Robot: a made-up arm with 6 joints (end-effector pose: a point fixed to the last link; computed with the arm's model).
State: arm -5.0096 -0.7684 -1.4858 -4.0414 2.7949 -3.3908
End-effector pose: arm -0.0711 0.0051 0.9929 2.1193 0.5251 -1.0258
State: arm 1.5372 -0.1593 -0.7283 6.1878 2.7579 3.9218
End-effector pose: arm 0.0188 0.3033 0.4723 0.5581 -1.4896 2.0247
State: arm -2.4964 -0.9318 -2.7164 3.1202 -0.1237 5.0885
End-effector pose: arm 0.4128 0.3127 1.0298 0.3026 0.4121 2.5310
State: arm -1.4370 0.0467 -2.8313 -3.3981 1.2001 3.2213
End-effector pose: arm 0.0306 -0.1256 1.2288 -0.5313 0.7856 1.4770
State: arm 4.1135 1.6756 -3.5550 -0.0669 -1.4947 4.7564
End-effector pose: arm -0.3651 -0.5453 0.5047 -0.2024 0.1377 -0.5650
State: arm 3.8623 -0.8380 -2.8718 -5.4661 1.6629 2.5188
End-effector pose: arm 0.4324 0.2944 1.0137 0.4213 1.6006 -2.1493
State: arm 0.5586 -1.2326 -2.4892 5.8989 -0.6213 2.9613
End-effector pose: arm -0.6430 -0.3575 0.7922 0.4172 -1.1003 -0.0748
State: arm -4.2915 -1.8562 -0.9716 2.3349 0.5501 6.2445
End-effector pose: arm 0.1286 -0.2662 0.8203 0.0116 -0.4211 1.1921
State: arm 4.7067 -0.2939 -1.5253 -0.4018 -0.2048 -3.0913
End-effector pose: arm 0.0290 -0.3961 0.9877 0.6834 1.1053 -1.6401
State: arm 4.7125 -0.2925 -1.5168 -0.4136 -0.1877 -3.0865
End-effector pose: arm 0.0317 -0.4009 0.9823 0.6972 1.1319 -1.6324
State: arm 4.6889 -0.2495 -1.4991 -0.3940 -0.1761 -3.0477
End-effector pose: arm 0.0198 -0.4348 0.9564 0.7929 1.1535 -1.5758
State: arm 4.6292 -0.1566 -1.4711 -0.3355 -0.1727 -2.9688
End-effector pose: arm -0.0157 -0.4971 0.9013 0.9908 1.1466 -1.4617
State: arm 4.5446 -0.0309 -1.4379 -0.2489 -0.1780 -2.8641
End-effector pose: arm -0.0760 -0.5641 0.8200 1.2559 1.0767 -1.3134
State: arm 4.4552 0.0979 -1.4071 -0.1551 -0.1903 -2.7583
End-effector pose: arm -0.1481 -0.6110 0.7292 1.5175 0.9406 -1.1698
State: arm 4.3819 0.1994 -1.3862 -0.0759 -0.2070 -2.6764
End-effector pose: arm -0.2101 -0.6312 0.6547 1.7066 0.7852 -1.0664
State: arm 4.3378 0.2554 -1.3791 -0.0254 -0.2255 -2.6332
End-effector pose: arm -0.2474 -0.6350 0.6152 1.7949 0.6726 -1.0192
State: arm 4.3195 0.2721 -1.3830 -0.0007 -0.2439 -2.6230
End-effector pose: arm -0.2624 -0.6334 0.6076 1.8064 0.6189 -1.0160
